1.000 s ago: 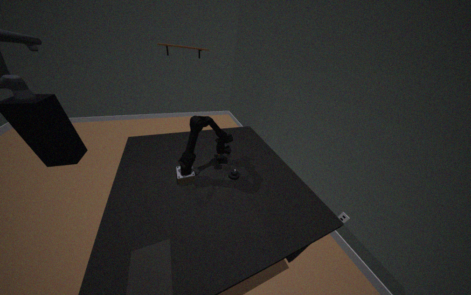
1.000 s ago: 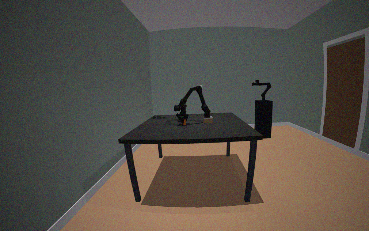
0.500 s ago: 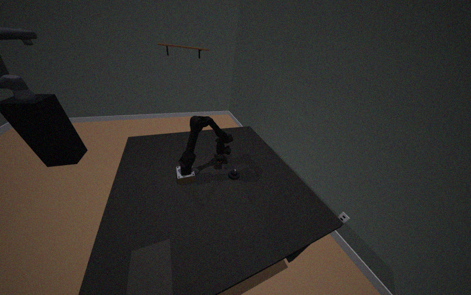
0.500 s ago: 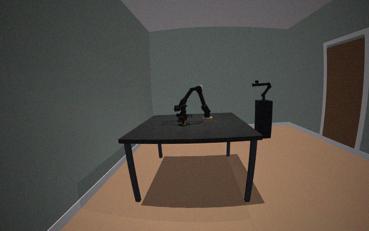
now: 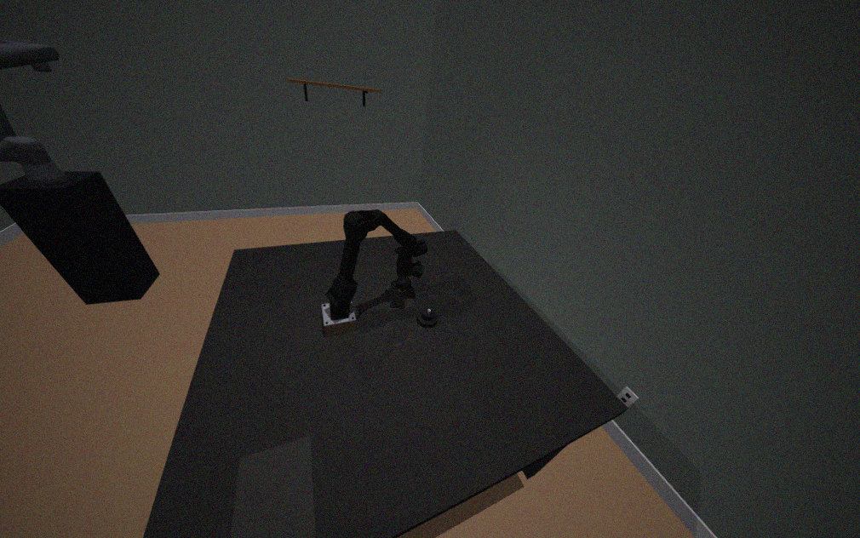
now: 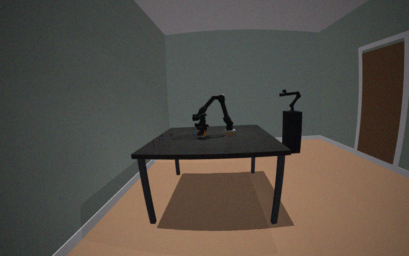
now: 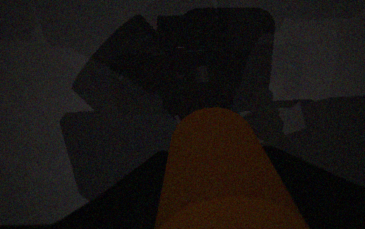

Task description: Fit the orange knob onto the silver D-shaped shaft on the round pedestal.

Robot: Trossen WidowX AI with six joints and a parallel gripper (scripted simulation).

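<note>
Now: gripper tip 60 mm short of the dark round pedestal and 180 mm to the left of it. The rest, counted from my gripper tip: orange knob (40 mm above).
</note>
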